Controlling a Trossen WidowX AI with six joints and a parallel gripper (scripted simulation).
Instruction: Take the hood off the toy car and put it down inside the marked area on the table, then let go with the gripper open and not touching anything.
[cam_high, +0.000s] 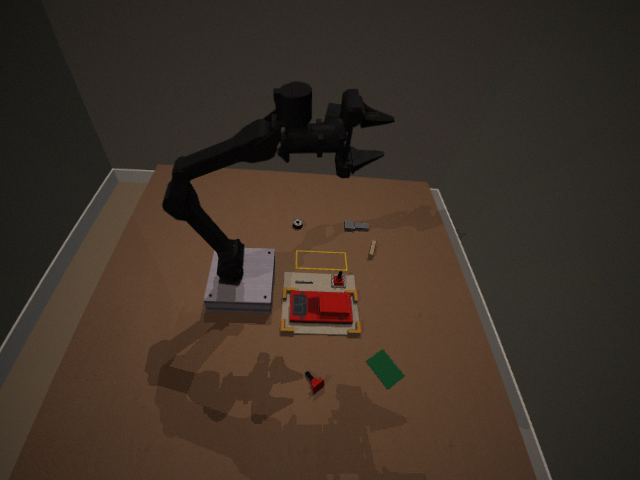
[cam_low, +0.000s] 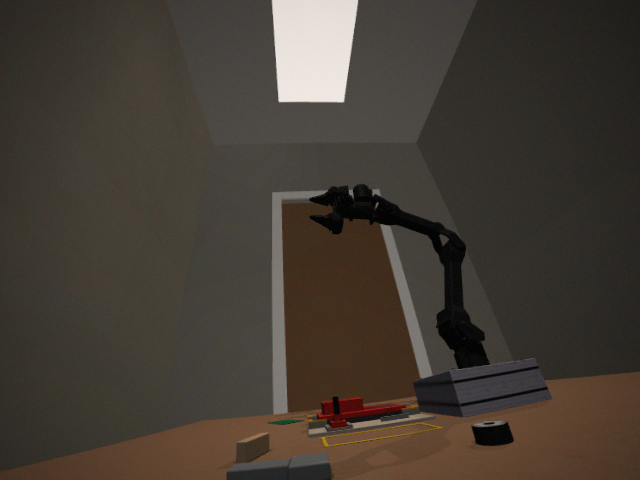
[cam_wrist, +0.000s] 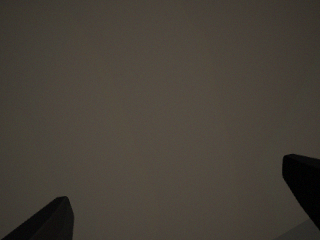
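My gripper tip is now 560 mm above the red hood, 70 mm to the left of it and 30 mm past it. The rest, counted from my gripper tip: wooden block: 590 mm below, 210 mm to the left, 110 mm ahead; then green card: 600 mm below, 250 mm to the right, 140 mm ahead; then grey piece: 590 mm below, 320 mm to the left, 50 mm ahead.
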